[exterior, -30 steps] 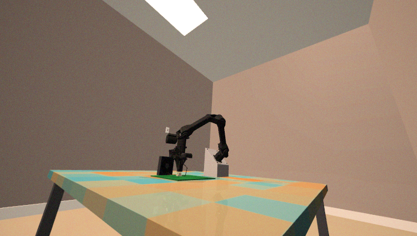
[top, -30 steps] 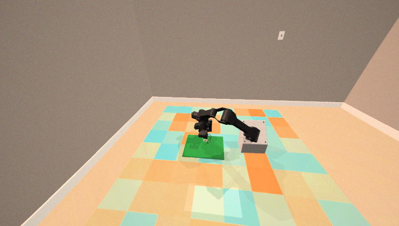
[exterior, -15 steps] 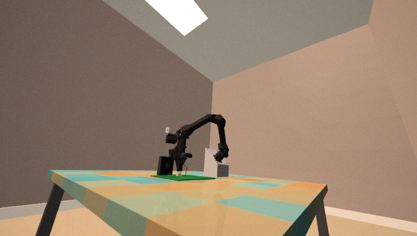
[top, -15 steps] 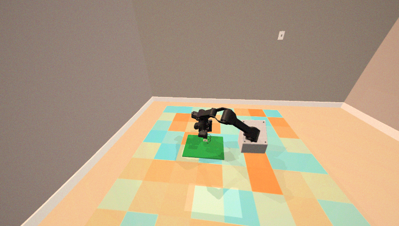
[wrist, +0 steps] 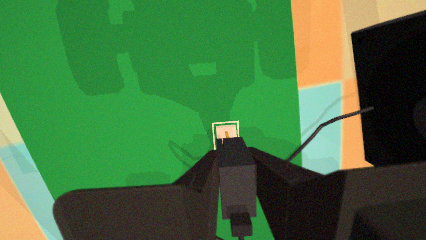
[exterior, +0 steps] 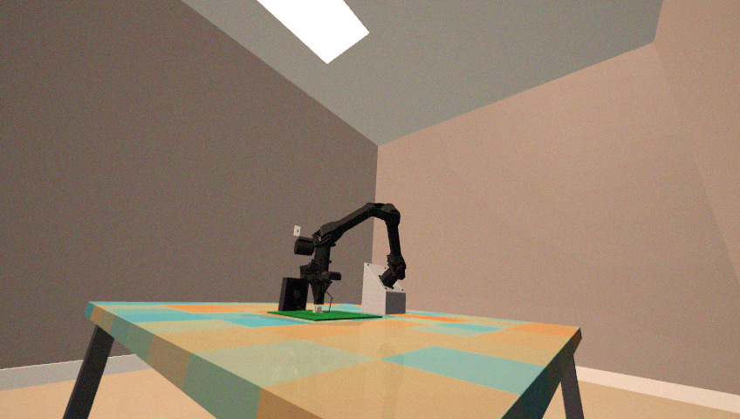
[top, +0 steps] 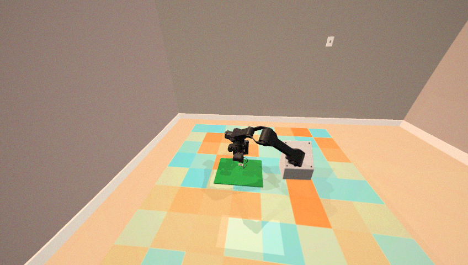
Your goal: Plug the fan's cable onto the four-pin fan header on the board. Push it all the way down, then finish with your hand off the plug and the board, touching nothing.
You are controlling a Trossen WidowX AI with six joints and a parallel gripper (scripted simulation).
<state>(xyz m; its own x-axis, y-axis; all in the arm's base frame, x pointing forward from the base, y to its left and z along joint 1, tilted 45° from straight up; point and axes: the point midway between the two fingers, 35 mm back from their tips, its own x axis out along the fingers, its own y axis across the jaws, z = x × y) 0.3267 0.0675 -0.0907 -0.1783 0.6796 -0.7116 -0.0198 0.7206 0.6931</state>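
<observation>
Right now the black plug is 10 mm behind my gripper tip and 10 mm above it. The rest, counted from my gripper tip: green board (60 mm to the left, 60 mm below, 10 mm behind); then black fan (120 mm to the right, 20 mm ahead, 20 mm above).
</observation>
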